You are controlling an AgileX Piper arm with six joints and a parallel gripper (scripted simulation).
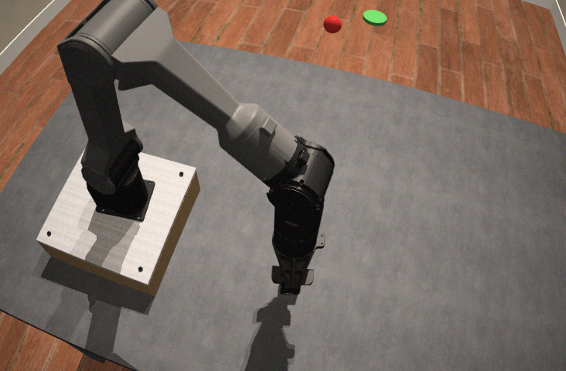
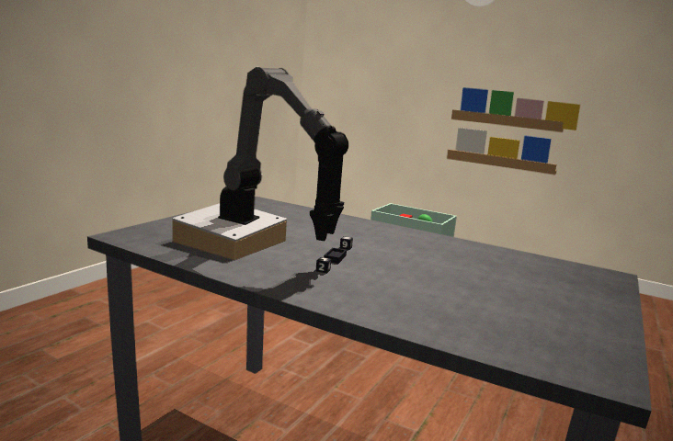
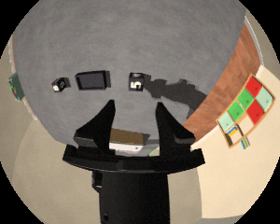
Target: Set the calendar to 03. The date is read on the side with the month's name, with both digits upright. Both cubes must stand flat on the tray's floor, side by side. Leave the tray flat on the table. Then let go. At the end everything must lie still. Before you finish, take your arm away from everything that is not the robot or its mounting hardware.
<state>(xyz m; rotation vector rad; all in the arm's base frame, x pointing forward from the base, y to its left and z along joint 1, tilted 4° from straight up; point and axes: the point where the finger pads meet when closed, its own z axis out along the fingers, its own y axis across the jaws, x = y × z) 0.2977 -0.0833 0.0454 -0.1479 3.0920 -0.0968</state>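
Right now the black cube is 80 mm below my hand. From my hand the other things lie so: dark tray: 10 mm behind, 110 mm to the left, 90 mm below.
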